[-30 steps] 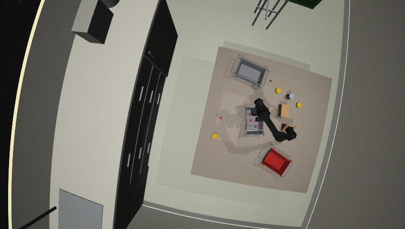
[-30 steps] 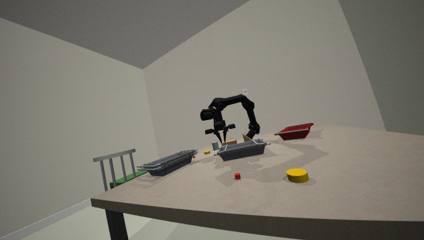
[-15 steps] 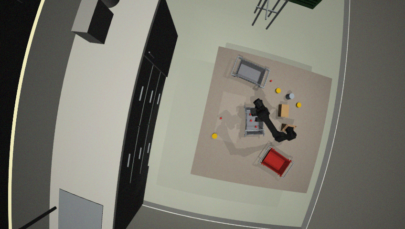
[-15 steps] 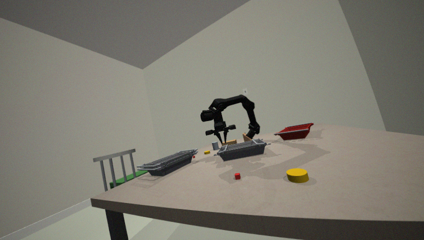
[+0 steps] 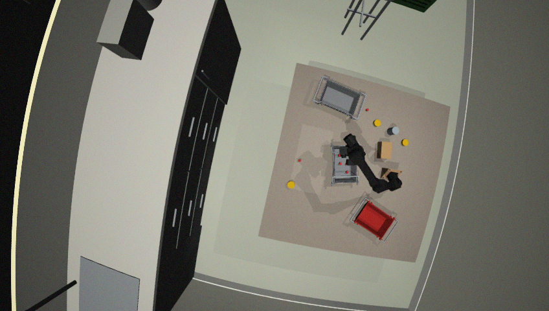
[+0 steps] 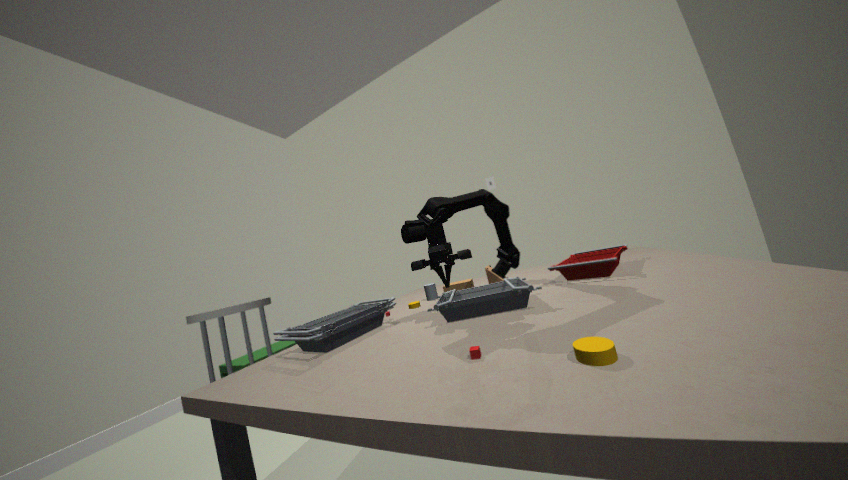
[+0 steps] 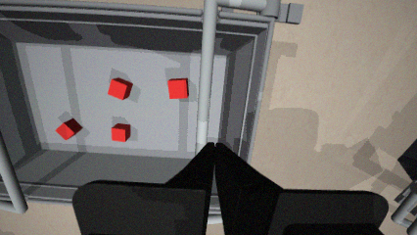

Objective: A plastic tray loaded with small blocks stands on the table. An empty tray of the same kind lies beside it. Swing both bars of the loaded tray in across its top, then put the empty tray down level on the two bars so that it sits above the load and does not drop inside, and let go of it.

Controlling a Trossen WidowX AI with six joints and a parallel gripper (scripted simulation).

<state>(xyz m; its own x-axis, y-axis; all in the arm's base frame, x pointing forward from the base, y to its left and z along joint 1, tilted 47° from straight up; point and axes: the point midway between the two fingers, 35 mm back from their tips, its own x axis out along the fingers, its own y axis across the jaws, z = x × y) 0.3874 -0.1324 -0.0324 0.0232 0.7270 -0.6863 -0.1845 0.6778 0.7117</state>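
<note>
My gripper tip is 46 cm to the right of the red tray, 32 cm past it and 4 cm above it. From my gripper tip the other things lie so: red cube: 29 cm ahead, 12 cm to the left, 8 cm below; then box: 31 cm behind, 6 cm below, 5 cm to the right.
</note>
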